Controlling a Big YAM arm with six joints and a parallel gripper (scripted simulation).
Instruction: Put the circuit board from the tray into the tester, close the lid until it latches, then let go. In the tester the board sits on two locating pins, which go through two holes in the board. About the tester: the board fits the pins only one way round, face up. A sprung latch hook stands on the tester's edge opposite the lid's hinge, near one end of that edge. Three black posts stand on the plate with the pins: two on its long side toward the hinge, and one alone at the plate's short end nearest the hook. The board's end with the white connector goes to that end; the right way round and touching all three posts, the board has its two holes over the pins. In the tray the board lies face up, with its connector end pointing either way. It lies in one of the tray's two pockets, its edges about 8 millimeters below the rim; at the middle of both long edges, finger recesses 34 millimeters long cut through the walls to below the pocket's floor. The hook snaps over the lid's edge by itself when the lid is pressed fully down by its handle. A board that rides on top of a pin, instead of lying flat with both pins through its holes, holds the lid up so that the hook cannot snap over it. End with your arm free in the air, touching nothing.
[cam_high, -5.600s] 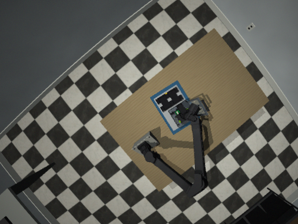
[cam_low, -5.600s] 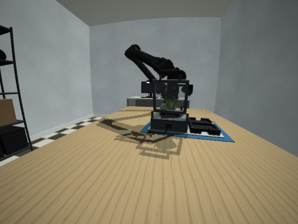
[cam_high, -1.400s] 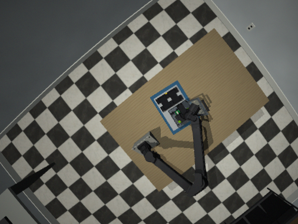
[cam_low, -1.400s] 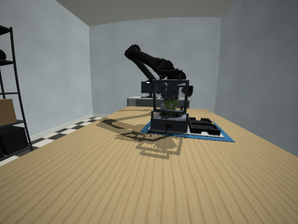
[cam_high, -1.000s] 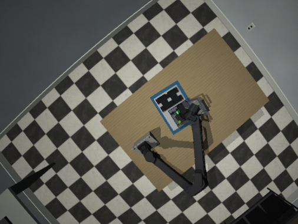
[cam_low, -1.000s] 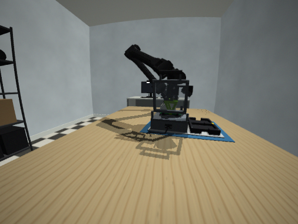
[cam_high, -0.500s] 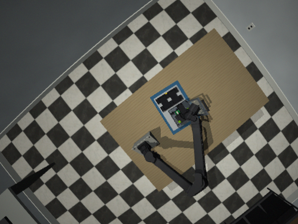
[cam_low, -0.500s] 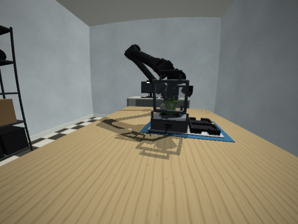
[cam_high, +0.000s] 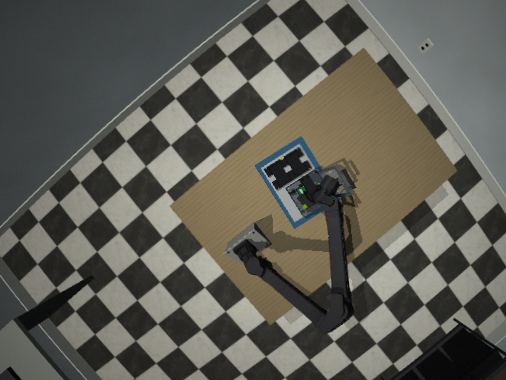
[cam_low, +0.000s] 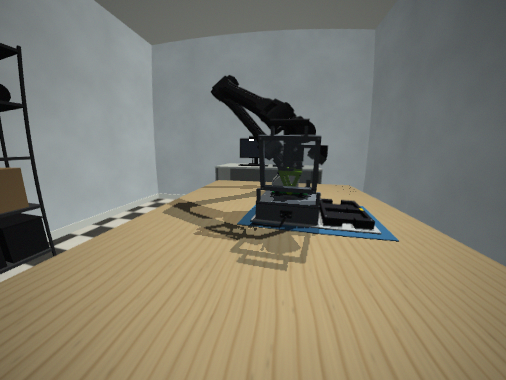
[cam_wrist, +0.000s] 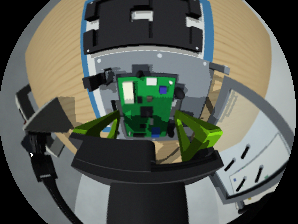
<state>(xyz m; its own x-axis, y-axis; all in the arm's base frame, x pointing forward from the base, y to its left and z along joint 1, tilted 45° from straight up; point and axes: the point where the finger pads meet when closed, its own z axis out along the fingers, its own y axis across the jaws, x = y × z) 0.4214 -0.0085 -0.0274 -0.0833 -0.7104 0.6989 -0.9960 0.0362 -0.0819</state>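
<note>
Now: the green circuit board 10 mm below my hand. Also, from my hand: tester plate 10 mm to the left, 10 mm below; clear lid 120 mm ahead, 100 mm above, 10 mm to the right.
</note>
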